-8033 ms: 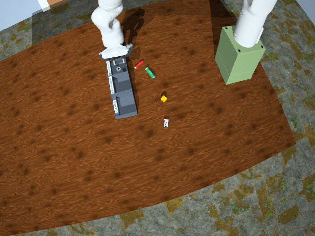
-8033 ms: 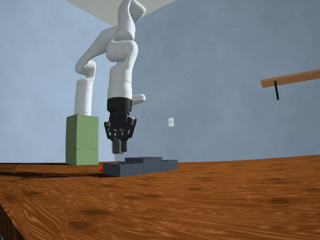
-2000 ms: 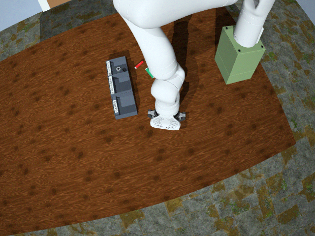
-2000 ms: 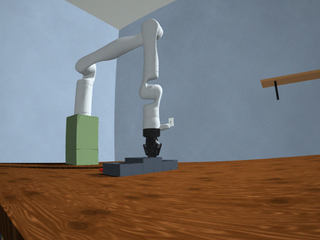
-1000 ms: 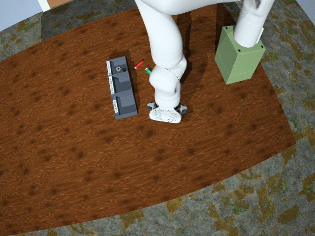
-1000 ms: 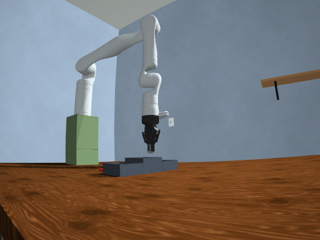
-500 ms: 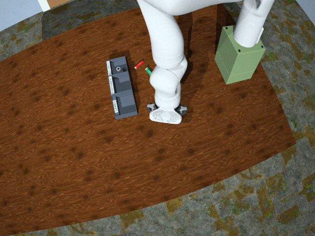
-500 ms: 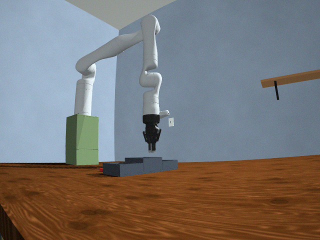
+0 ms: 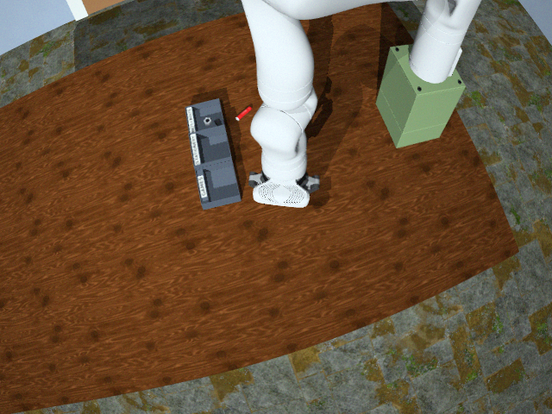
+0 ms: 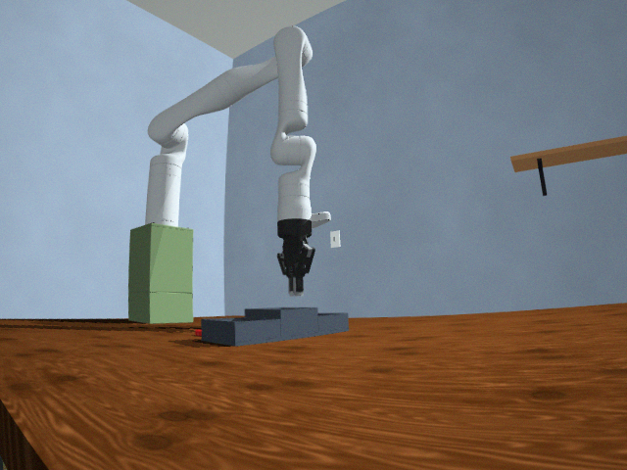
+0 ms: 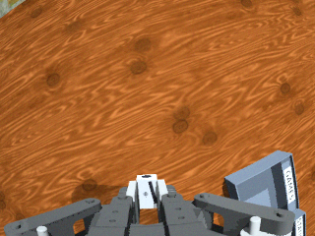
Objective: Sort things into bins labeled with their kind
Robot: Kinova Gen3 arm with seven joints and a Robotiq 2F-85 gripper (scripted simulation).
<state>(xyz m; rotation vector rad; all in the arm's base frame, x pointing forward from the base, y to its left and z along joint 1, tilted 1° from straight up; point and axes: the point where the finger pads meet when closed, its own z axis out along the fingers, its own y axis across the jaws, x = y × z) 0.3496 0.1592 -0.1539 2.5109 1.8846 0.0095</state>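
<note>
Right now my hand is 80 mm to the left of the yellow die, 80 mm above it and 20 mm past it. From my hand the other things lie so: red marker: 250 mm to the right, 80 mm below, 40 mm ahead; then green marker: 200 mm to the right, 80 mm below; then white domino: 10 mm below.
</note>
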